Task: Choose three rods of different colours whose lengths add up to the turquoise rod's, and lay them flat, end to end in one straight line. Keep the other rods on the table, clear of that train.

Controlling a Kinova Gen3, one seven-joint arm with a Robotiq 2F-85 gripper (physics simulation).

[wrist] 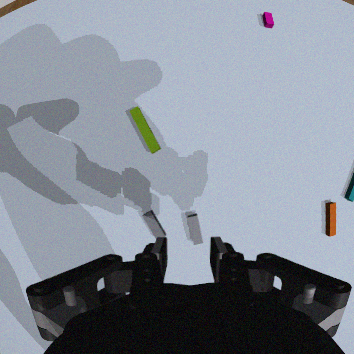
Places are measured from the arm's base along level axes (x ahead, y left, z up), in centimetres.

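Pixels of known places: gripper, between the fingertips: point(188, 249).
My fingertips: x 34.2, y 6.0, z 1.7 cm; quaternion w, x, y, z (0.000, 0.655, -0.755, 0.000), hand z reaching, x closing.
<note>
Behind a point stands the place of what it marks.
A green rod point(145, 130) {z -4.7, x 44.5, y 8.7 cm} lies flat and slanted, left of the middle of the wrist view. A short magenta rod point(268, 20) {z -4.7, x 56.8, y -7.9 cm} lies near the top, right of centre. An orange rod point(330, 219) {z -4.7, x 31.7, y -10.9 cm} lies near the right edge. Part of a turquoise rod point(351, 187) {z -4.9, x 34.9, y -14.9 cm} shows at the right edge, just above and right of the orange one; the rest is cut off. These rods lie apart from one another. My gripper point(188, 249) {z 1.6, x 34.2, y 6.0 cm} is partly open, with nothing between its fingers, and hangs above the table, below the green rod in the view.
The pale blue table top point(240, 110) {z -5.7, x 45.4, y -1.5 cm} has a brown surface past its edge in the upper corners. Large grey arm shadows fall over the left side and around the green rod. Two small grey patches lie just beyond the fingertips and look like finger shadows.
</note>
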